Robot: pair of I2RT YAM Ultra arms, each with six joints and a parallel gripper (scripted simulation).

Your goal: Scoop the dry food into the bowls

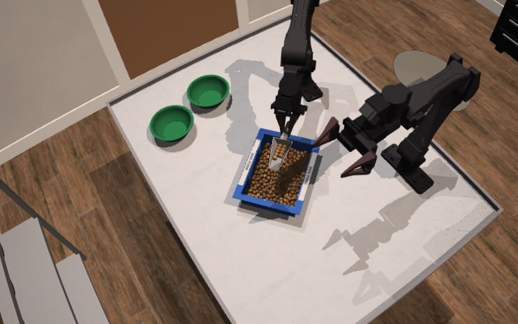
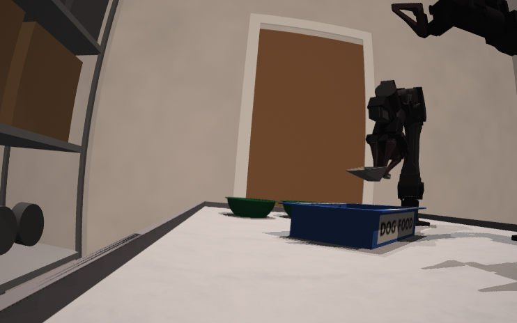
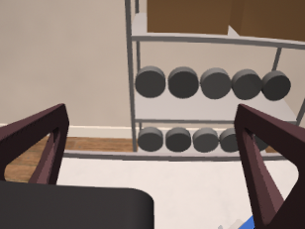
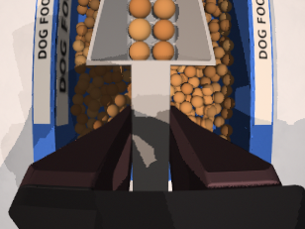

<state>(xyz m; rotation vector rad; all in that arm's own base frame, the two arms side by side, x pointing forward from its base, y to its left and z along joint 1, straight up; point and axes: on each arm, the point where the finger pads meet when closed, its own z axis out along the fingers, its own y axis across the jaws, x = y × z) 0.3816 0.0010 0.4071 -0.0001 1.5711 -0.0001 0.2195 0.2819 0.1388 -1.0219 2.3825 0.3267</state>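
The grey scoop is 4 cm ahead of my right hand, 2 cm to the left of it and 1 cm below it.
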